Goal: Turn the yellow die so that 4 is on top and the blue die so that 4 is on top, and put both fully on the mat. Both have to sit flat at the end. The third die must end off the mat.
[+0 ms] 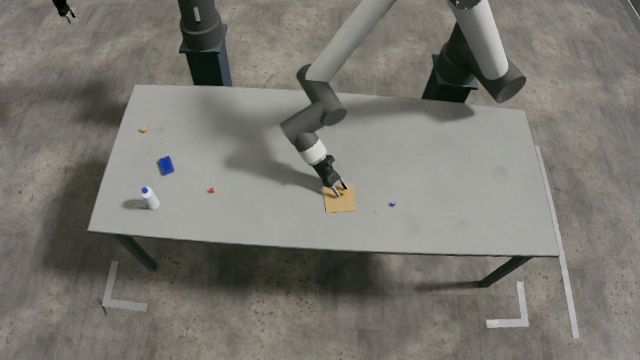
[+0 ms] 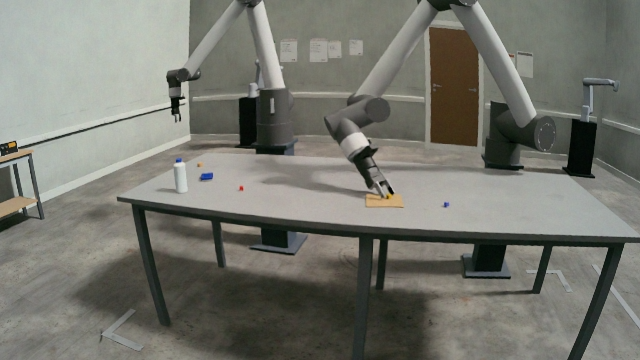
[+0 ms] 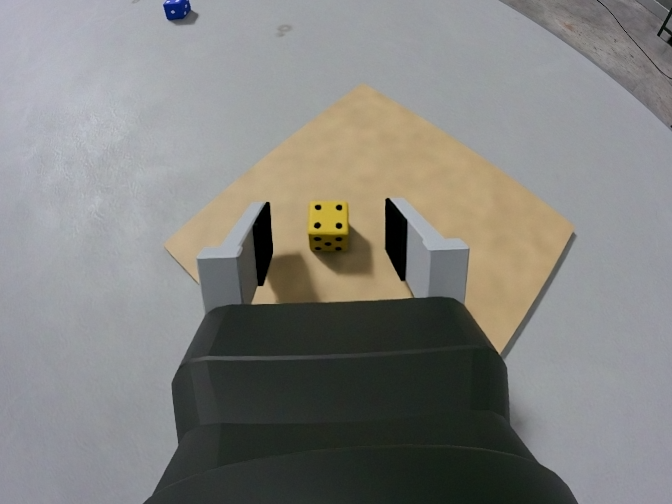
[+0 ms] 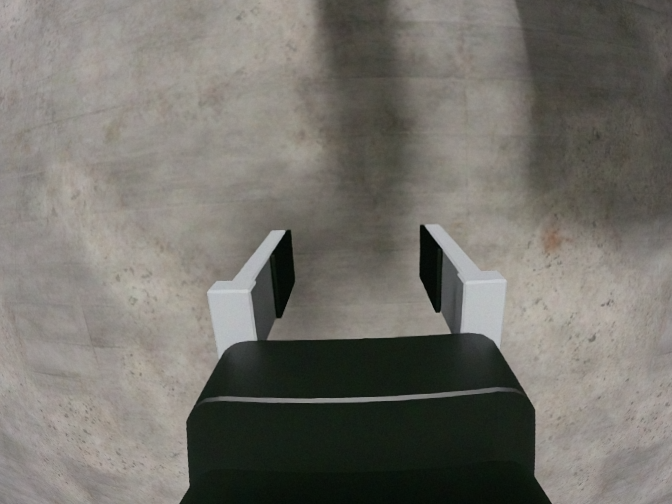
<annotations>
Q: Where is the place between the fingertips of the left gripper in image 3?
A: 328,225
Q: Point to a tan mat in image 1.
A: At 333,204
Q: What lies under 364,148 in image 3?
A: A tan mat.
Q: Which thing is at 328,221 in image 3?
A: A yellow die.
</annotations>
